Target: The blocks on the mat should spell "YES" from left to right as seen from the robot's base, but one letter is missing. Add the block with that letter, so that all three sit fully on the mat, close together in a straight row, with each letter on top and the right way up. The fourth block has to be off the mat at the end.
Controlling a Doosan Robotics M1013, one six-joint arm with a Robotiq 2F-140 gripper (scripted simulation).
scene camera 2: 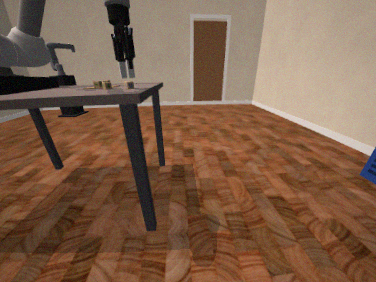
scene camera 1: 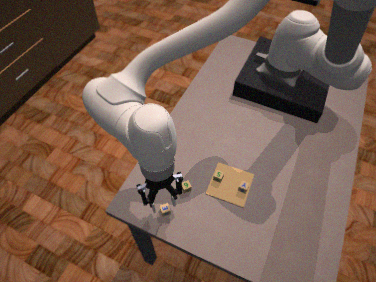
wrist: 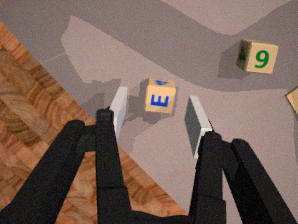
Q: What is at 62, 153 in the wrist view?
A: My gripper.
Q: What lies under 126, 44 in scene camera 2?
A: My gripper.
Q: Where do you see a tan mat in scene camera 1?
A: At 227, 190
